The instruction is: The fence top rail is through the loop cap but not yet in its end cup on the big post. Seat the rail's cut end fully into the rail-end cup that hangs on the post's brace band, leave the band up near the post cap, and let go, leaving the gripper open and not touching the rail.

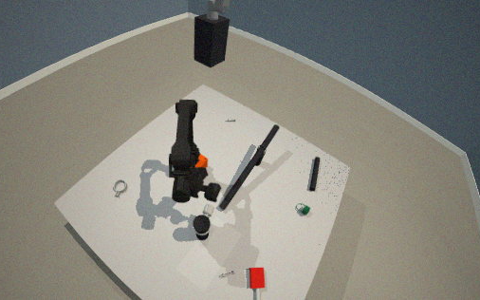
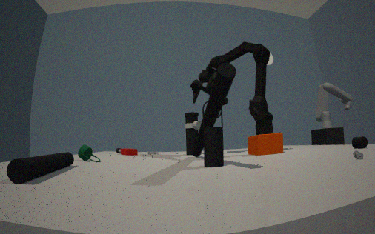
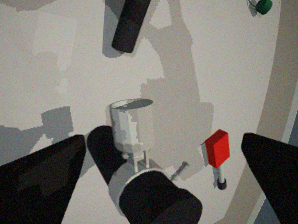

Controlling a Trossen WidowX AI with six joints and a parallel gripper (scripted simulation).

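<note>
Now: the pale brace band 70 mm below my gripper tip, 50 mm to the right of it and 30 mm ahead of it. Round my gripper tip: green fitting 390 mm ahead, 340 mm to the left, 200 mm below; black tube 600 mm to the left, 360 mm ahead, 200 mm below.
</note>
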